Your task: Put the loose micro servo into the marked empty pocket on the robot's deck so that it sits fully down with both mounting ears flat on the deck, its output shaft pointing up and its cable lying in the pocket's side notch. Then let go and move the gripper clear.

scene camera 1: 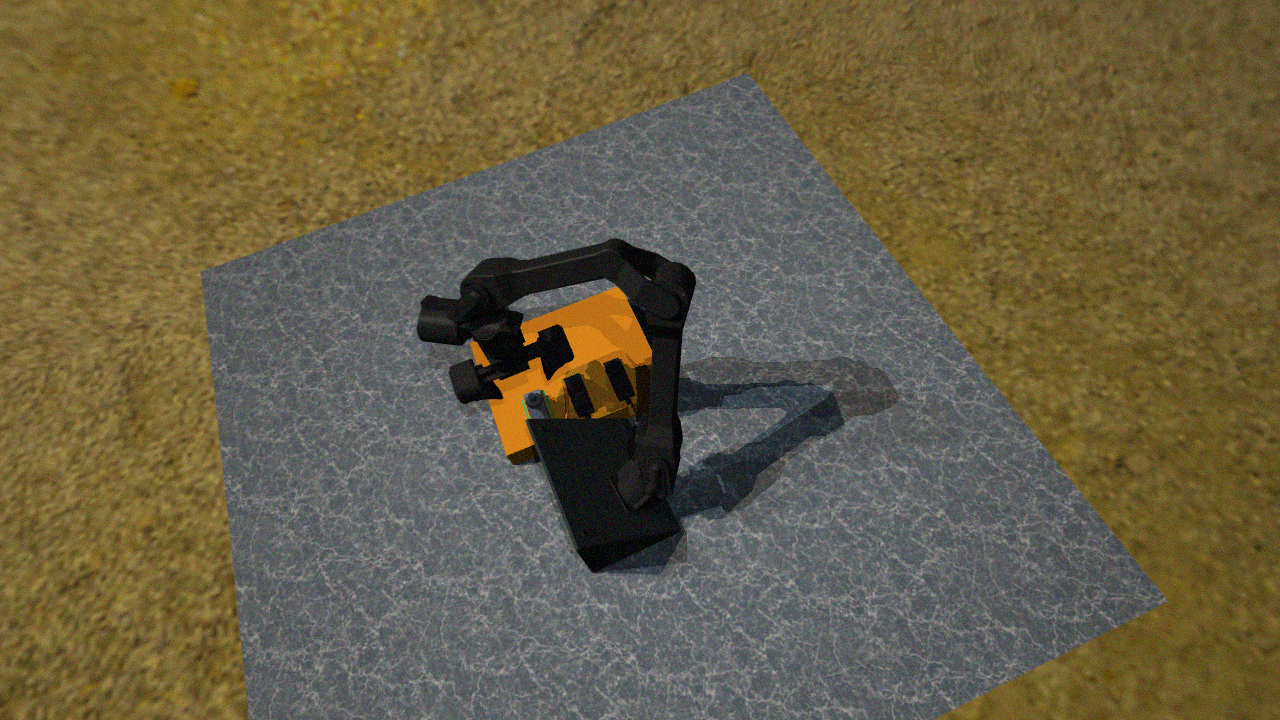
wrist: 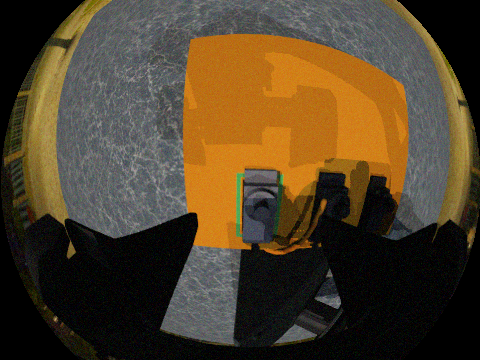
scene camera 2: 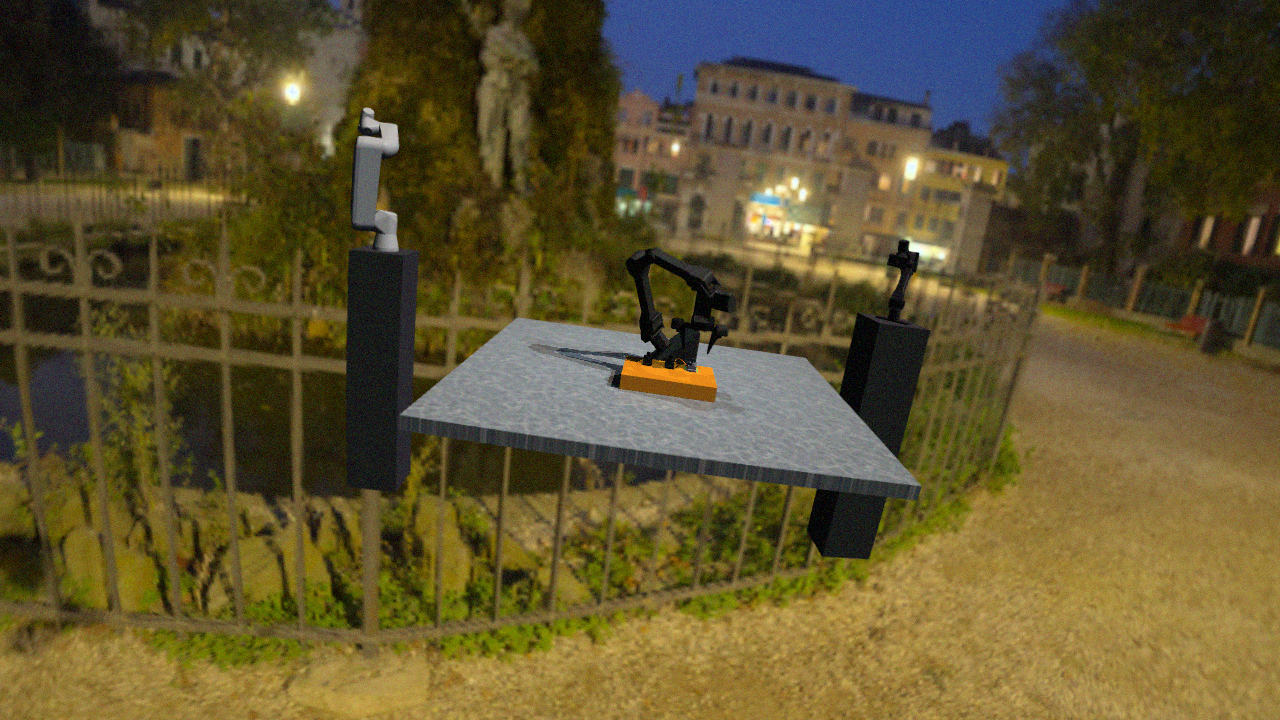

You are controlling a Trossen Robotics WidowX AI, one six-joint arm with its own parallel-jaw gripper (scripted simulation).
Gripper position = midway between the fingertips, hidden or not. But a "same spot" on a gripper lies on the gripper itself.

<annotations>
my gripper: scene camera 1; wrist; scene camera 2 695, 352
same spot on my gripper: (scene camera 1: 491, 391) = (wrist: 157, 319)
</annotations>
